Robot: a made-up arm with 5 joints. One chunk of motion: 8 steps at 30 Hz.
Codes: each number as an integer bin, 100 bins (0 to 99) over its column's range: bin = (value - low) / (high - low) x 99, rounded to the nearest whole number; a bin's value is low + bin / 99 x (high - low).
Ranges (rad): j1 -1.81..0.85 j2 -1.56..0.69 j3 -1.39..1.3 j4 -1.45..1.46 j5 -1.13..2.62
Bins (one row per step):
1: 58 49 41 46 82
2: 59 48 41 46 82
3: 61 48 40 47 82
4: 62 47 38 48 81
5: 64 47 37 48 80
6: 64 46 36 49 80
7: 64 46 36 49 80
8: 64 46 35 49 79
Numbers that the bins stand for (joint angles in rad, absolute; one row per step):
1: -0.2516 -0.4464 -0.2760 -0.0979 1.9761
2: -0.2247 -0.4691 -0.2760 -0.0979 1.9761
3: -0.1710 -0.4691 -0.3031 -0.0685 1.9761
4: -0.1441 -0.4918 -0.3575 -0.0391 1.9382
5: -0.0904 -0.4918 -0.3846 -0.0391 1.9003
6: -0.0904 -0.5145 -0.4118 -0.0097 1.9003
7: -0.0904 -0.5145 -0.4118 -0.0097 1.9003
8: -0.0904 -0.5145 -0.4390 -0.0097 1.8624

